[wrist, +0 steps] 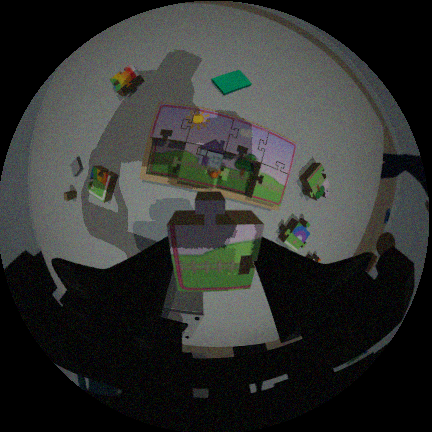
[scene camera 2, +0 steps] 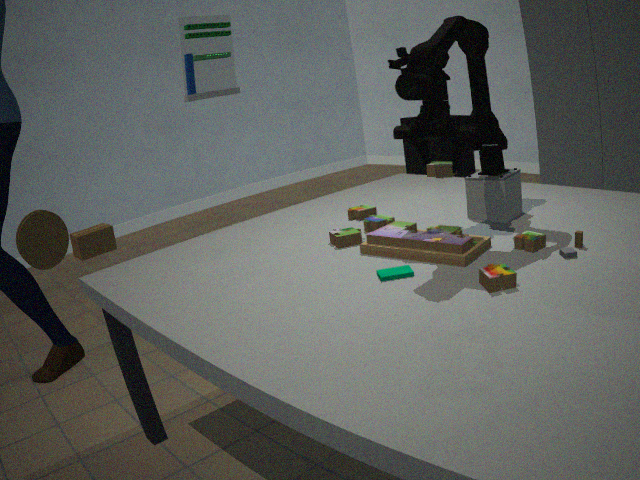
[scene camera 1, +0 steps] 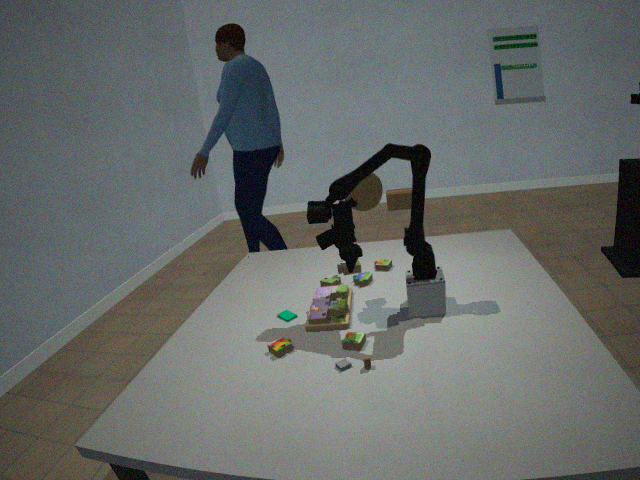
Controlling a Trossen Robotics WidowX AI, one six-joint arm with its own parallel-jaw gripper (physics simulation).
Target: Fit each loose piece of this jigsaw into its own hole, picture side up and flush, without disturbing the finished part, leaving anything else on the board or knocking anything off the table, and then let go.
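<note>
My gripper (scene camera 1: 351,268) (scene camera 2: 439,170) (wrist: 213,239) is shut on a jigsaw piece (scene camera 2: 439,171) (wrist: 215,270) with a green meadow, fence and red border. It holds the piece picture side up, high above the table and off the board's green side. The wooden board (scene camera 1: 326,327) (scene camera 2: 413,252) (wrist: 162,181) holds the joined picture; darker, lower-looking areas show along its green row, their outlines unclear. Loose pieces lie around it: a rainbow piece (scene camera 1: 280,346) (scene camera 2: 497,279) (wrist: 126,81), a red-green piece (scene camera 1: 354,341) (scene camera 2: 529,241) (wrist: 102,183), a green piece (scene camera 1: 330,281) (scene camera 2: 345,237) (wrist: 315,180) and a blue-purple piece (scene camera 1: 362,279) (scene camera 2: 378,222) (wrist: 295,233).
Another loose piece (scene camera 1: 383,264) (scene camera 2: 361,211) lies at the far side. A green tile (scene camera 1: 286,315) (scene camera 2: 395,273) (wrist: 231,82) lies beside the board. A grey block (scene camera 1: 343,364) (scene camera 2: 568,253) (wrist: 76,166) lies near a brown peg (scene camera 1: 367,362) (scene camera 2: 578,239) (wrist: 70,195). A person (scene camera 1: 250,103) stands beyond the table.
</note>
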